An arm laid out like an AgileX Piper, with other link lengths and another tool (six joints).
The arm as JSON. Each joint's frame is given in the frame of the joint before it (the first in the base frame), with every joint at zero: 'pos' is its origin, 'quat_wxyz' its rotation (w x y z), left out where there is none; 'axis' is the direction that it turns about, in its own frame. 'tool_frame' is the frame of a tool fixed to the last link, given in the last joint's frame.
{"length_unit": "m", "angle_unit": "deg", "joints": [
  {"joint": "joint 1", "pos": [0.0, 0.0, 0.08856], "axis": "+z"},
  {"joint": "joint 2", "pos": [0.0, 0.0, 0.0], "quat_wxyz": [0.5, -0.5, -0.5, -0.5], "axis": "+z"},
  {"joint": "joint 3", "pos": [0.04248, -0.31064, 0.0], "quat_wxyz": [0.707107, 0.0, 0.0, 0.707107], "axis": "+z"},
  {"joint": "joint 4", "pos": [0.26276, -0.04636, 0.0], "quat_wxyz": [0.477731, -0.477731, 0.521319, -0.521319], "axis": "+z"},
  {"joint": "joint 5", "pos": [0.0, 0.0, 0.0], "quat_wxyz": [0.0, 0.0, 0.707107, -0.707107], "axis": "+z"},
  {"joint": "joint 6", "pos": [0.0, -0.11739, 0.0], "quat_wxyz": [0.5, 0.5, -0.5, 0.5], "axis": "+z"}
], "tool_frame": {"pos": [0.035, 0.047, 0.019], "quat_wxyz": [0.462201, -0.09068, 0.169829, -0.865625]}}
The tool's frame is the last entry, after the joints.
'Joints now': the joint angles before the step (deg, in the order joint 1, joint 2, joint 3, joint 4, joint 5, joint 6). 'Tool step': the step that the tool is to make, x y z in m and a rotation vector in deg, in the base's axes. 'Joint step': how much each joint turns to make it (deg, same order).
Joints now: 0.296, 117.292, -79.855, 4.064, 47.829, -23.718
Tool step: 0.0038, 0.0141, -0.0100, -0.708, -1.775, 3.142
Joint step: 1.731, 1.493, 0.011, -0.446, -3.205, -1.372
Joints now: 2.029, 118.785, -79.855, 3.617, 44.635, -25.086
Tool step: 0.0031, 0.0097, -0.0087, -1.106, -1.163, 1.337
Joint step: 1.460, 1.179, 0.006, -1.567, -2.328, 0.937
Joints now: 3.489, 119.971, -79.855, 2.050, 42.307, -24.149
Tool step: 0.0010, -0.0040, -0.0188, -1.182, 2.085, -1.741
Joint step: 0.002, 2.123, -0.009, -2.050, 0.003, 3.014
